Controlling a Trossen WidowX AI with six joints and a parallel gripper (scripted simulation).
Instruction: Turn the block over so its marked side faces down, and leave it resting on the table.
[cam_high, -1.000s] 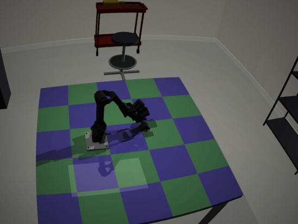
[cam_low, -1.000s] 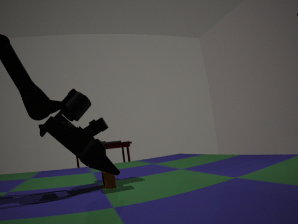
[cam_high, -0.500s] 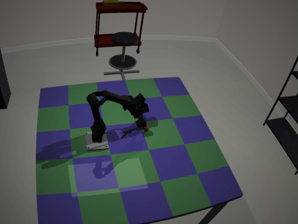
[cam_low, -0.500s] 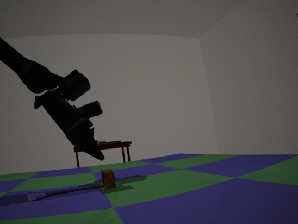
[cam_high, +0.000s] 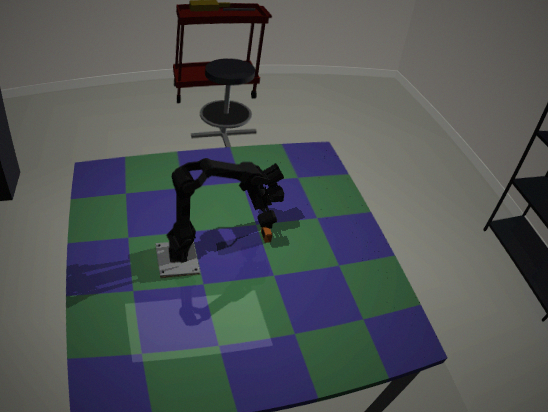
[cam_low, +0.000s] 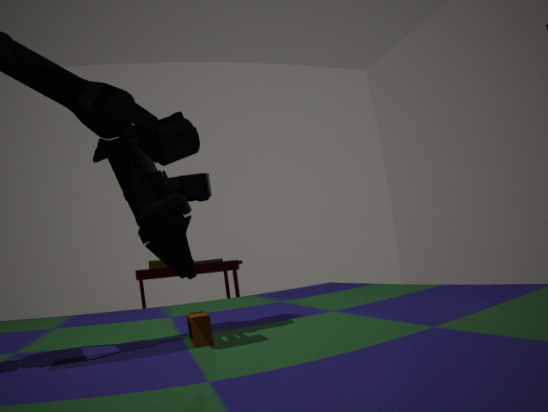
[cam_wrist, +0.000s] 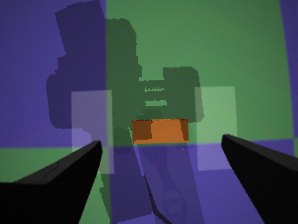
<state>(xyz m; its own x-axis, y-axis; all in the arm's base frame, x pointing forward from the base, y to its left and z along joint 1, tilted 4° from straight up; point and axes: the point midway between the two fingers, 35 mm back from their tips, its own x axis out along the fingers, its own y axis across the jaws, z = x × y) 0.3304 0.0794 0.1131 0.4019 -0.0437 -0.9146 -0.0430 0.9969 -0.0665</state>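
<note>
My gripper tip is now 7 cm above the orange block.
</note>
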